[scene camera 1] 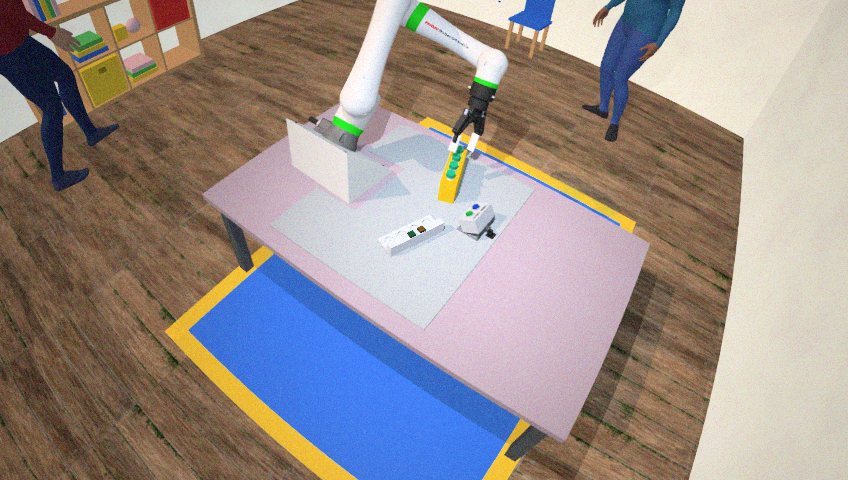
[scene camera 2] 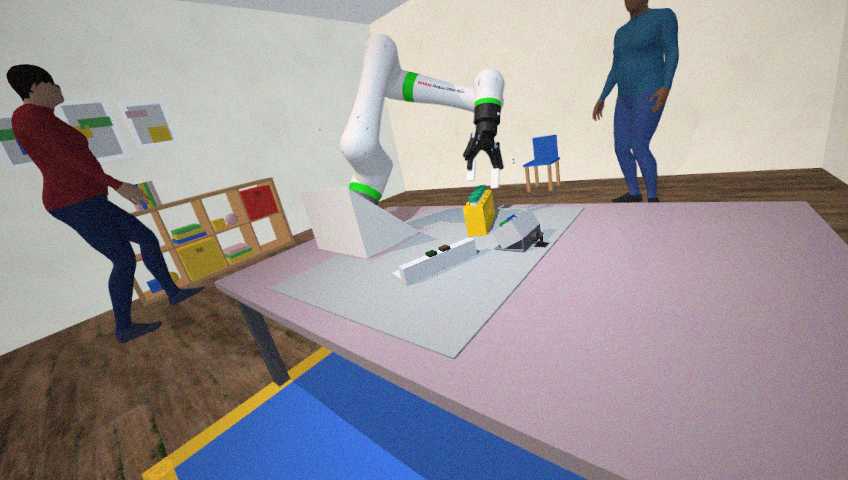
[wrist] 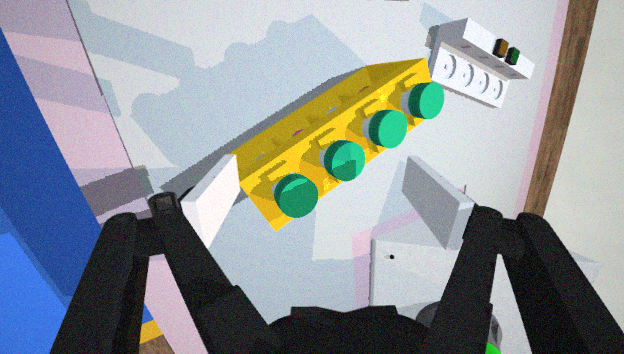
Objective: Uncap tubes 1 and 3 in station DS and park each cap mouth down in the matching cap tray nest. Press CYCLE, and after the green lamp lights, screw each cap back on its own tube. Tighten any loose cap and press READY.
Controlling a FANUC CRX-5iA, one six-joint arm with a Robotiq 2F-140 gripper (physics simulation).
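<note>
A yellow rack, station DS, stands upright with several green-capped tubes in one row. Its end caps are one green cap nearest the cap tray and another green cap at the far end. Tube numbers are not readable. My gripper is wide open and empty, above the far end of the rack, pads spread either side of it. The white cap tray has empty nests. Its green lamp looks dark.
A button box with a green button and a blue button stands beside the rack and tray. The white angular arm base housing stands left. Two people stand beyond the table.
</note>
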